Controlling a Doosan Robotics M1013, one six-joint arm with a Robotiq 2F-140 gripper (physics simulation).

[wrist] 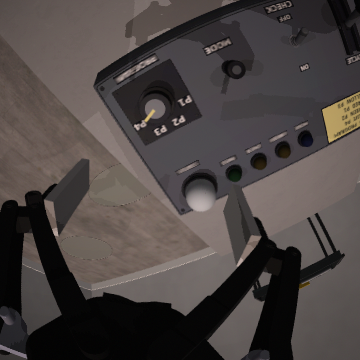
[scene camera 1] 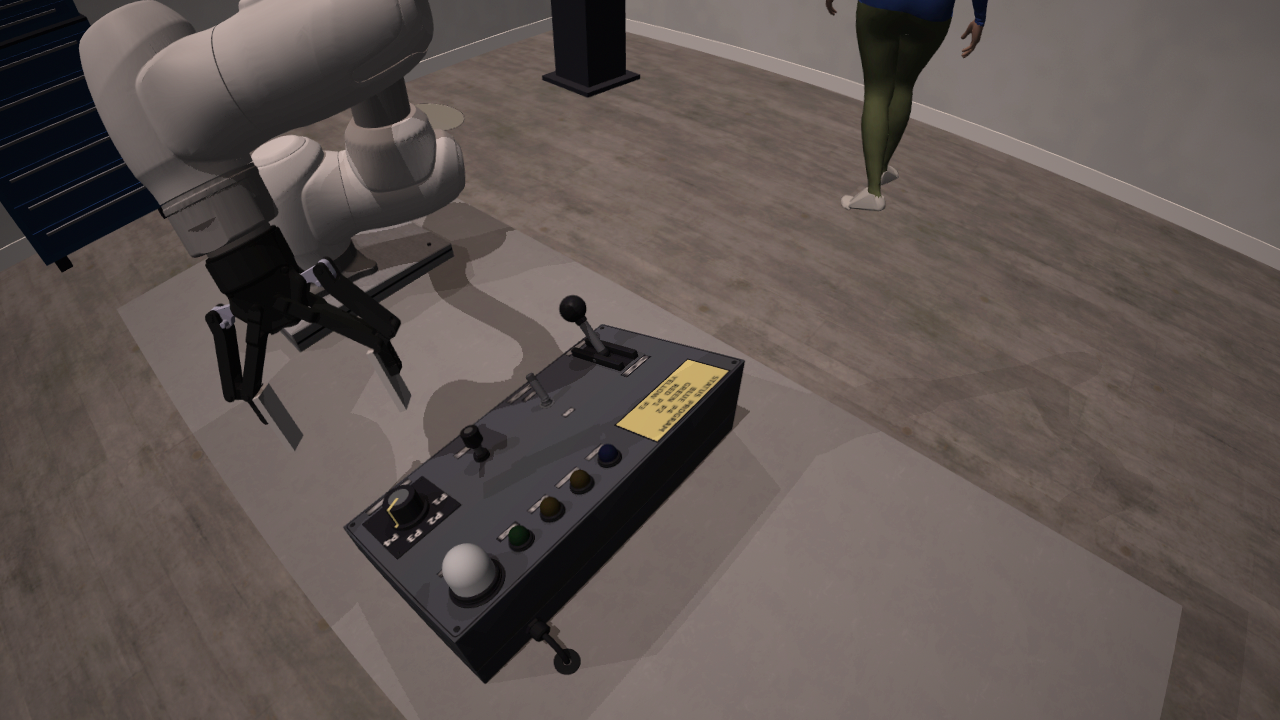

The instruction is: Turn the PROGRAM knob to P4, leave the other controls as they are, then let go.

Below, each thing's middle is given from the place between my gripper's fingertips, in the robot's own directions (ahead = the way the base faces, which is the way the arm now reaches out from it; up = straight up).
Now: the control box (scene camera 1: 512, 534) 9 cm ahead of my hand, 20 cm to the left of it and 16 cm below it. The rest, counted from my hand: ball-topped lever (scene camera 1: 572, 308) 5 cm behind, 36 cm to the left, 13 cm below.
